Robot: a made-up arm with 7 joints. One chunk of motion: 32 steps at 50 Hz.
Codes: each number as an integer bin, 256 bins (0 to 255) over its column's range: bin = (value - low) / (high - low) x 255, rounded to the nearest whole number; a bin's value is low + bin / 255 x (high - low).
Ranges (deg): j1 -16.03..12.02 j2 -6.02..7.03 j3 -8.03..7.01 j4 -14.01..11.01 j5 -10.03..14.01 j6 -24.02..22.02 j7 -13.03..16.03
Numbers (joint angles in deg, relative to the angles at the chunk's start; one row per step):
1: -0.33 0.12 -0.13 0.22 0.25 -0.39 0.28
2: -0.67 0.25 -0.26 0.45 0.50 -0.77 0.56
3: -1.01 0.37 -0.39 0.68 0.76 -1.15 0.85
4: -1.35 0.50 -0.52 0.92 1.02 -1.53 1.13
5: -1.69 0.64 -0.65 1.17 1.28 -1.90 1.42
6: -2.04 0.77 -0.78 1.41 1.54 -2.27 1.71
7: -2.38 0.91 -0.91 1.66 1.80 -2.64 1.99
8: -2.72 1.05 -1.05 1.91 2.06 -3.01 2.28
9: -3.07 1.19 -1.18 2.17 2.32 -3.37 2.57
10: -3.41 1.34 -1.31 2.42 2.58 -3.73 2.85
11: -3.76 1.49 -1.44 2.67 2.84 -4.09 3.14
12: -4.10 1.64 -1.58 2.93 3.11 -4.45 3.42
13: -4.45 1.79 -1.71 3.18 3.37 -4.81 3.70
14: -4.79 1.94 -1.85 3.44 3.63 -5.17 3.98
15: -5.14 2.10 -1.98 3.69 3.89 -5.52 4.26
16: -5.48 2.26 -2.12 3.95 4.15 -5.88 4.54
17: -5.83 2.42 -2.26 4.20 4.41 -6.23 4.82
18: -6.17 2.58 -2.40 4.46 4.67 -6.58 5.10
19: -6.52 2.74 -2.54 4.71 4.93 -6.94 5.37
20: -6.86 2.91 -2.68 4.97 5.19 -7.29 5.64
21: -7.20 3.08 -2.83 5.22 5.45 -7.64 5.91
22: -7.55 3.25 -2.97 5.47 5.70 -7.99 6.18
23: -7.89 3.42 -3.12 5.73 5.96 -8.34 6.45
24: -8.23 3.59 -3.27 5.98 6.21 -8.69 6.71
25: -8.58 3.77 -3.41 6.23 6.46 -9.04 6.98
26: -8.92 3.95 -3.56 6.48 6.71 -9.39 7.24
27: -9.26 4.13 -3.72 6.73 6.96 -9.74 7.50
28: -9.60 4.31 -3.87 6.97 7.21 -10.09 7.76
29: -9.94 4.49 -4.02 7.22 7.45 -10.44 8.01
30: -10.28 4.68 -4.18 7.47 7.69 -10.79 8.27
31: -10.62 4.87 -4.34 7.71 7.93 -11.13 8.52
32: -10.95 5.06 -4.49 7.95 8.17 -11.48 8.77
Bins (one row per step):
1: 143 120 134 145 109 131 117
2: 140 123 132 147 112 129 119
3: 137 125 130 150 114 127 122
4: 133 127 127 152 117 125 124
5: 130 130 125 155 120 123 127
6: 127 133 123 157 123 120 129
7: 124 135 121 160 125 118 132
8: 121 138 118 162 128 116 134
9: 118 141 116 165 131 114 137
10: 115 144 114 167 134 112 139
11: 112 147 112 170 137 110 142
12: 108 150 109 173 139 108 144
13: 105 153 107 175 142 106 147
14: 102 156 105 178 145 104 149
15: 99 159 103 180 148 102 152
16: 96 162 100 183 150 100 154
17: 93 165 98 186 153 99 157
18: 90 168 95 188 156 97 159
19: 86 171 93 191 159 95 161
20: 83 174 91 193 161 93 164
21: 80 178 88 196 164 91 166
22: 77 181 86 199 167 89 169
23: 74 184 83 201 170 87 171
24: 71 188 81 204 172 85 173
25: 68 191 78 206 175 83 176
26: 65 195 76 209 178 81 178
27: 62 198 73 211 180 79 180
28: 58 202 71 214 183 77 182
29: 55 205 68 216 185 75 185
30: 52 209 65 219 188 73 187
31: 49 213 63 221 191 71 189
32: 46 217 60 224 193 69 191

